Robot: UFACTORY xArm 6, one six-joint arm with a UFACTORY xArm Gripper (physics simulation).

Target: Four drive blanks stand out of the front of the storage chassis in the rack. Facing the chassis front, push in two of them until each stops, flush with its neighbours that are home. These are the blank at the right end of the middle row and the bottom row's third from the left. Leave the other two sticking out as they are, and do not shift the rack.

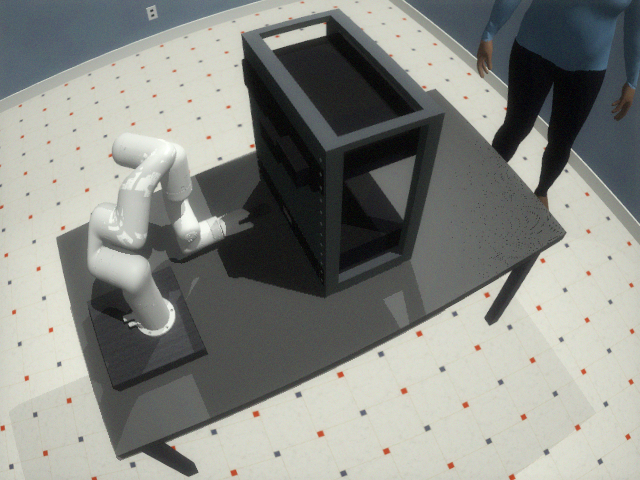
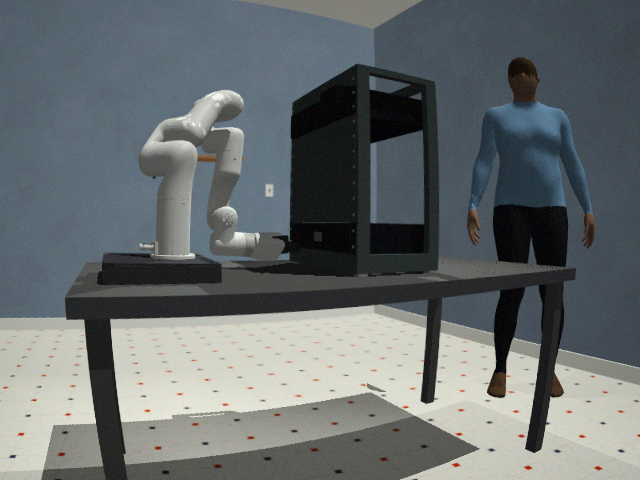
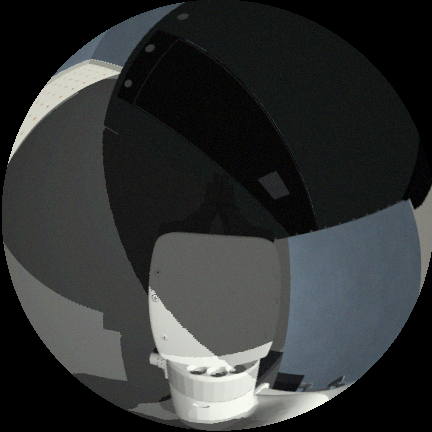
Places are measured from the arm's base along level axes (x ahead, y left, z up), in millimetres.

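Pixels of known places: gripper, fingertip midpoint: (image 1: 268, 207) (image 2: 299, 247) (image 3: 219, 181); arm's base at its link origin: (image 1: 155, 317) (image 2: 172, 257).
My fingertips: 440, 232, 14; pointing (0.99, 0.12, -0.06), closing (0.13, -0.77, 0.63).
Observation:
Ahead of a thing's pixels: the offset from my fingertips to its top centre, as dx, dy, dz. "pt": to the spot under its first point.
The rack (image 1: 333, 217) (image 2: 363, 180) stands upright on the table. Its upper dark unit (image 2: 310, 119) has dark blocks {pt +8, -260, +481} (image 1: 293, 157) sticking out of its front; single drive blanks and their rows cannot be told apart in this dim light. A black lower unit (image 2: 336, 240) (image 3: 215, 105) carries a pale label {pt +35, -75, +39} (image 2: 317, 236) (image 3: 273, 185). My gripper (image 1: 248, 219) (image 2: 293, 244) (image 3: 219, 181) is shut and empty. It is low in front of the rack, towards the left end of its front and well below the protruding blocks. Whether its tips touch anything cannot be told.
The arm's base plate (image 1: 124, 369) (image 2: 160, 271) stands on the dark table (image 1: 268, 341) (image 2: 248, 304). A person (image 1: 563, 41) (image 2: 524, 160) stands beyond the table on the rack's far side. A smooth dark panel (image 2: 323, 180) (image 3: 335, 115) lies above the lower unit.

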